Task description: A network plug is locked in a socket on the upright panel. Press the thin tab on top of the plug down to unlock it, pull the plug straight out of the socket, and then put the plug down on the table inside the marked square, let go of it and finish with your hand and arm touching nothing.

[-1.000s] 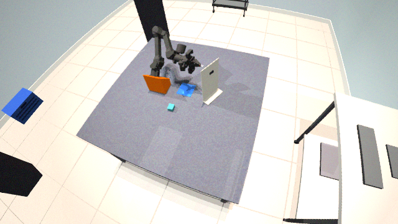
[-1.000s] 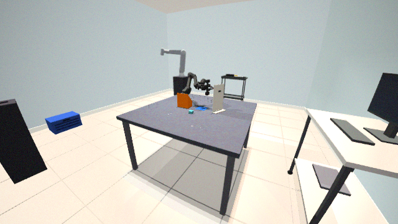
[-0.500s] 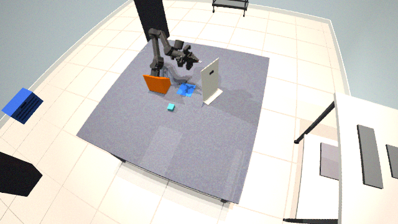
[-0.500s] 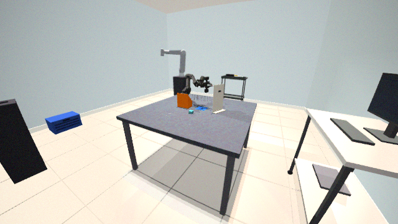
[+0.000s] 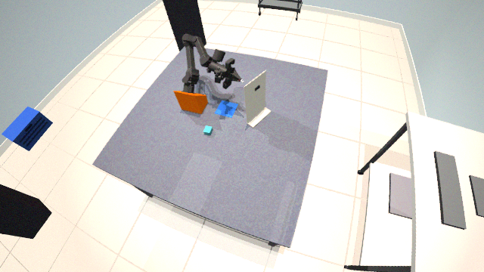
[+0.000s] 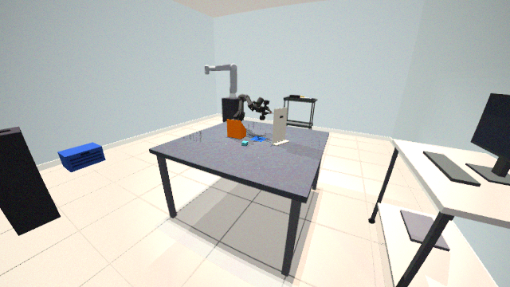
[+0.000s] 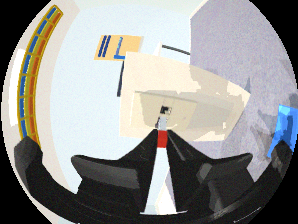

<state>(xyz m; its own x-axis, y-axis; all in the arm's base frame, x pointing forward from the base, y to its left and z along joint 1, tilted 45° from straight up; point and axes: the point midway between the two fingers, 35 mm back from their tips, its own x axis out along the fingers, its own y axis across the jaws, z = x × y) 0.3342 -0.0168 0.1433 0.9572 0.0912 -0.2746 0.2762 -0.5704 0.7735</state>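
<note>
The blue marked square is 110 mm behind my gripper tip, 30 mm to the right of it and 260 mm below it. From my gripper tip the other things lie so: pale upright panel 100 mm ahead, 10 mm to the right, 120 mm below.
</note>
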